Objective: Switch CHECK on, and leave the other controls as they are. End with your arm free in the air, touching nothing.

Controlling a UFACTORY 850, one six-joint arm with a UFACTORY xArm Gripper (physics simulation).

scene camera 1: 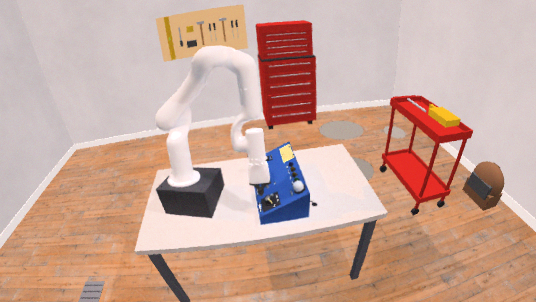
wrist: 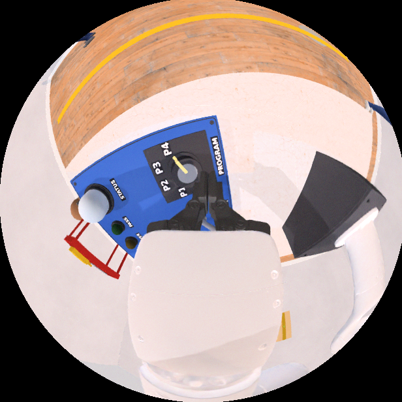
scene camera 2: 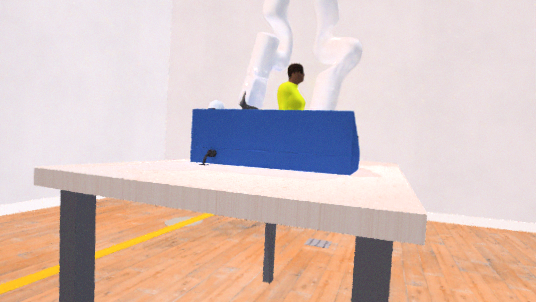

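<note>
The blue control box [scene camera 1: 285,212] [scene camera 2: 275,140] [wrist: 135,157] stands on the table. My gripper [scene camera 1: 260,189] [wrist: 208,180] is shut and empty, its fingers pointing down close over the panel beside the PROGRAM knob [wrist: 187,173]. In scene camera 2, a dark part of the gripper shows just above the box's top edge. The CHECK label and most of its switch are hidden under the gripper; a small pale piece, perhaps its lever, shows between the finger linkages in the wrist view. Whether the fingers touch the panel, and the switch's position, I cannot tell. The PROGRAM pointer is toward P4.
The white STATUS dome [scene camera 1: 298,186] [scene camera 2: 216,104] [wrist: 94,205] and the green PASS lamp [wrist: 118,228] are on the panel, with an amber lamp [wrist: 131,243] beside them. The black arm base [scene camera 1: 190,197] [wrist: 325,200] stands on the table [scene camera 1: 200,237]. A red cart [scene camera 1: 422,192] stands beyond.
</note>
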